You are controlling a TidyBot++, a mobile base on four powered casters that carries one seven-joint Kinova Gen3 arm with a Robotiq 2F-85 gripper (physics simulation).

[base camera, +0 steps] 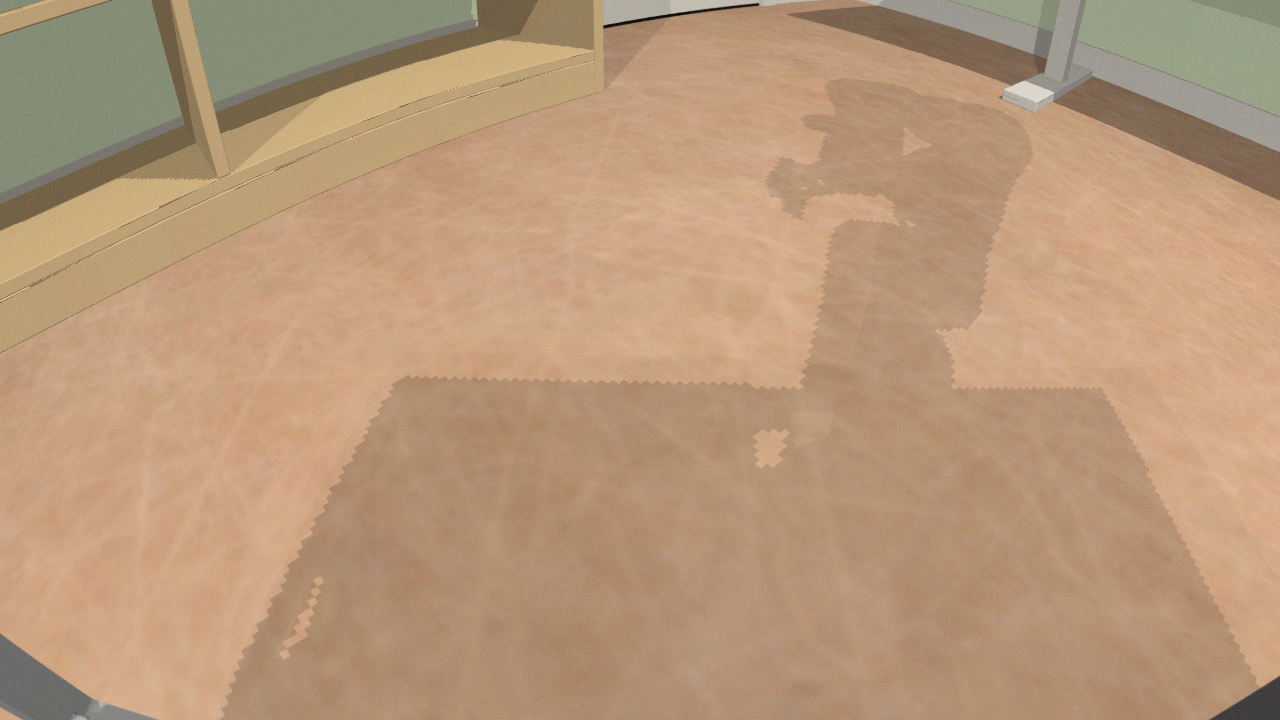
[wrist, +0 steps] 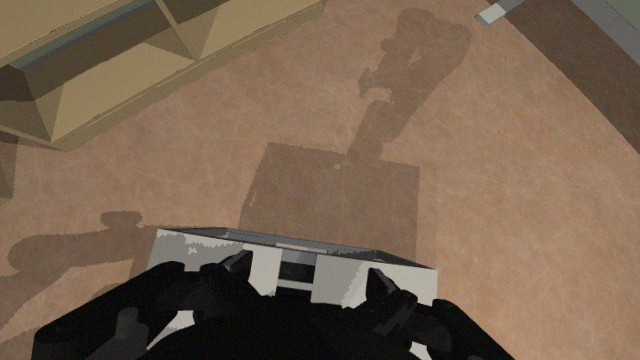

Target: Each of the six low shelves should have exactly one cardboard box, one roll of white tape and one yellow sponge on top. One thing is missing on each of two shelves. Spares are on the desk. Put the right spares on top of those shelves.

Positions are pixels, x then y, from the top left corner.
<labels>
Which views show the gripper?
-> The wrist view only.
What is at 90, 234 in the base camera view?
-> A wooden shelf.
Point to a wooden shelf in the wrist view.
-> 67, 100
</labels>
